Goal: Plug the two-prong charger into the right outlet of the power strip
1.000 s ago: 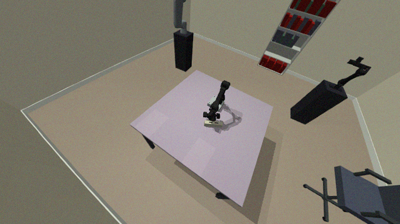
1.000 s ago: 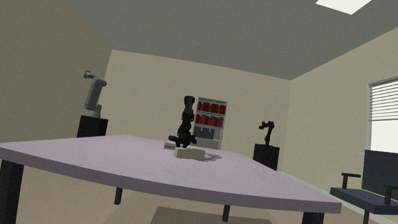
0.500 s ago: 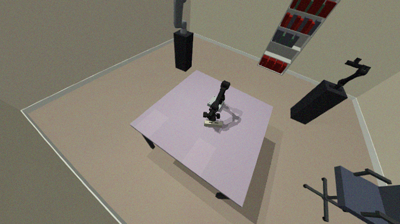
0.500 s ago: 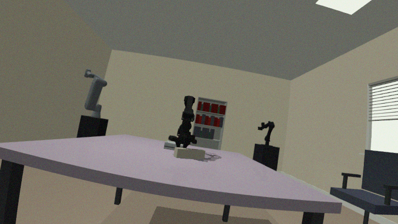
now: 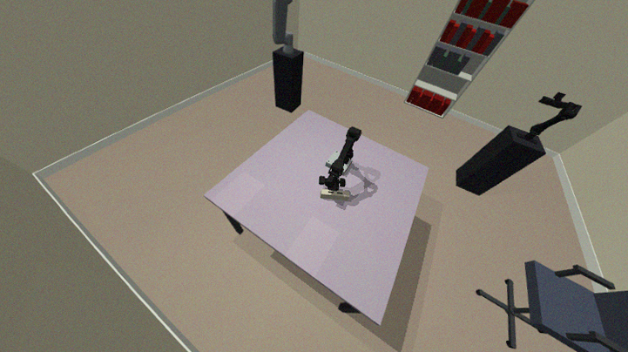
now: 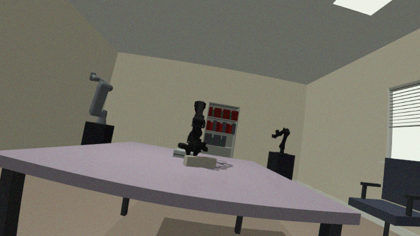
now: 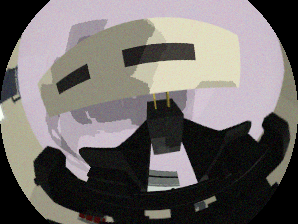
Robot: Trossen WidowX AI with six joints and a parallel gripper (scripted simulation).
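My gripper tip is 10 mm short of the two-prong charger, 10 mm to the right of it and 10 mm below it.
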